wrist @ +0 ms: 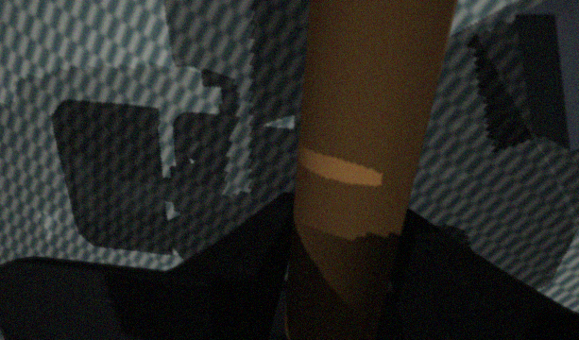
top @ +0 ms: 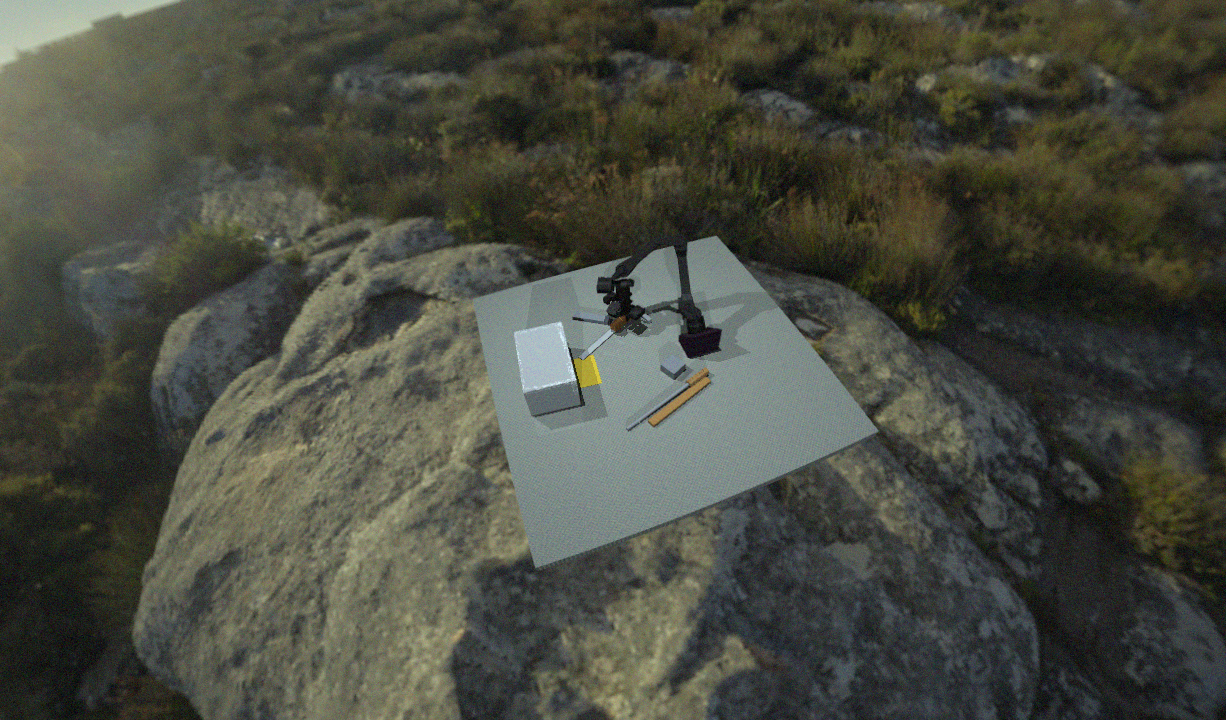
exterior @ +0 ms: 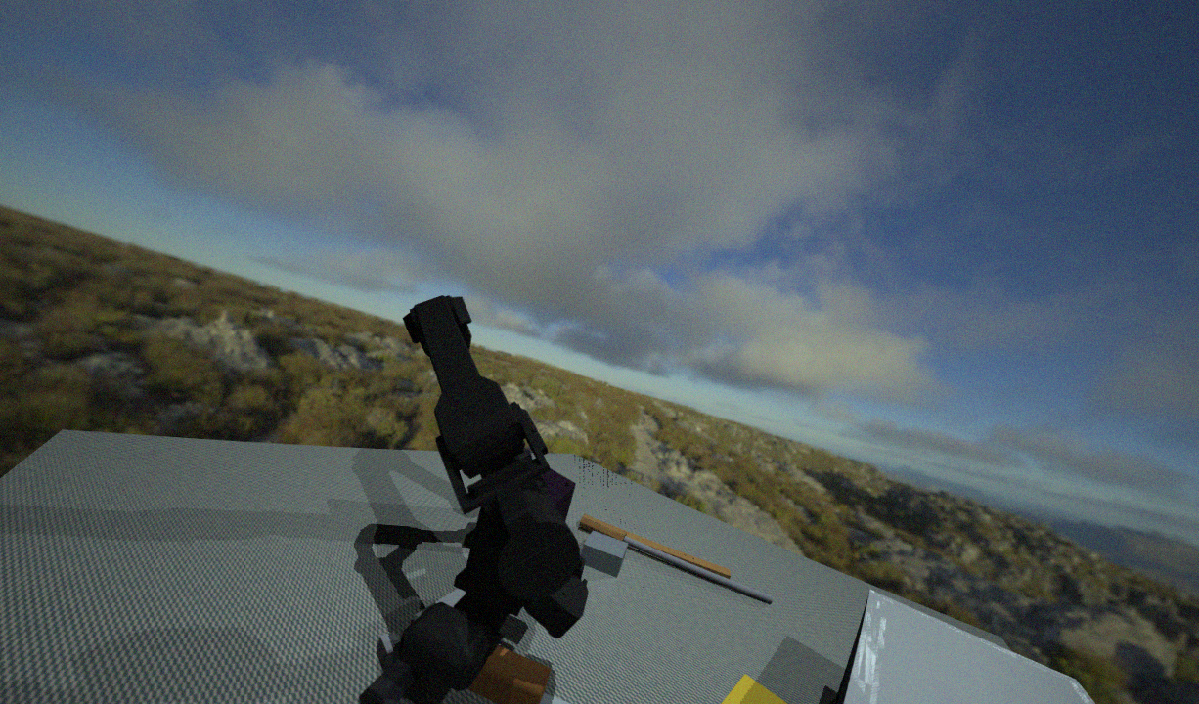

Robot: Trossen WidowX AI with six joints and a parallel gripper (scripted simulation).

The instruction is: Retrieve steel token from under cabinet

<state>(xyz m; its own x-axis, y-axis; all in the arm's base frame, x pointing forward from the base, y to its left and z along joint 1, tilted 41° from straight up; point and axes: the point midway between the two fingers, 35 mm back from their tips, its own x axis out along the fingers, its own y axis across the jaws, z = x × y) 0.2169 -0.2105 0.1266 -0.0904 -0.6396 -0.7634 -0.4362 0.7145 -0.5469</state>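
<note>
My gripper tip is now 60 mm past the small grey cube and 60 mm to the left of it. The rest, counted from my gripper tip: grey bar 80 mm behind, 20 mm to the left; then grey block 60 mm behind, 330 mm to the left, 10 mm above; then wooden stick 20 mm behind, 470 mm to the left.
</note>
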